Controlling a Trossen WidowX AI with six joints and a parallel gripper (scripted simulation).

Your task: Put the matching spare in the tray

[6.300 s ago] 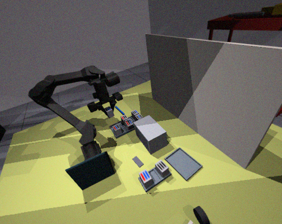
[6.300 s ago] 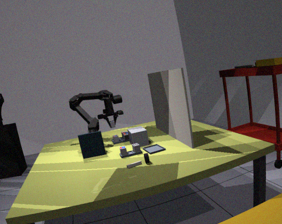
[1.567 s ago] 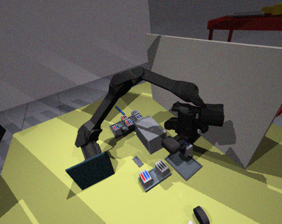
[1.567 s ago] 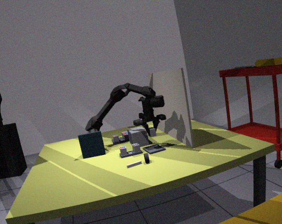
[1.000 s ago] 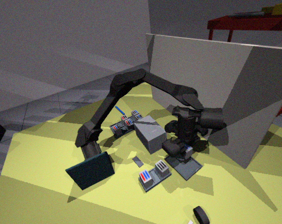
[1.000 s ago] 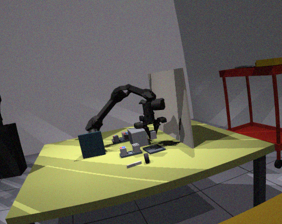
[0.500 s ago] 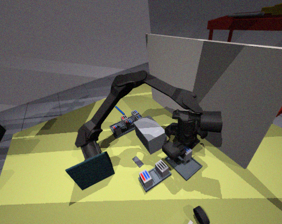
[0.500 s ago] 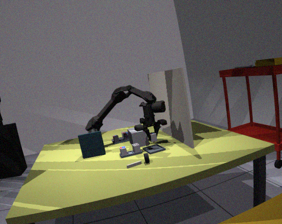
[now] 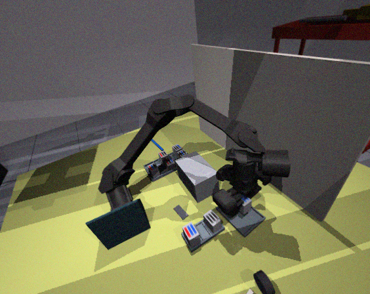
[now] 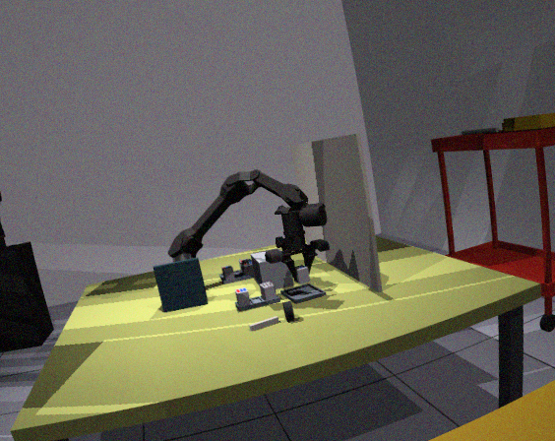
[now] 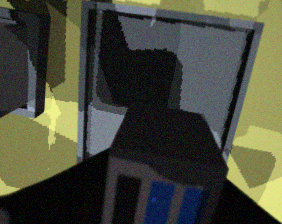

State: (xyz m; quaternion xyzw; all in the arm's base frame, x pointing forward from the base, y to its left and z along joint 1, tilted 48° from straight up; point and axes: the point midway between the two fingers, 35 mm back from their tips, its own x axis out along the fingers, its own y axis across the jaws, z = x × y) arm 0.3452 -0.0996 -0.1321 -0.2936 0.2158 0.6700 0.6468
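My gripper tip is now 5 cm above the flat grey tray. From my gripper tip the other things lie so: grey-striped spare (11 cm behind, 1 cm to the left, 1 cm below); then rack (14 cm behind, 1 cm to the left, 4 cm below); then grey spare block (2 cm above).
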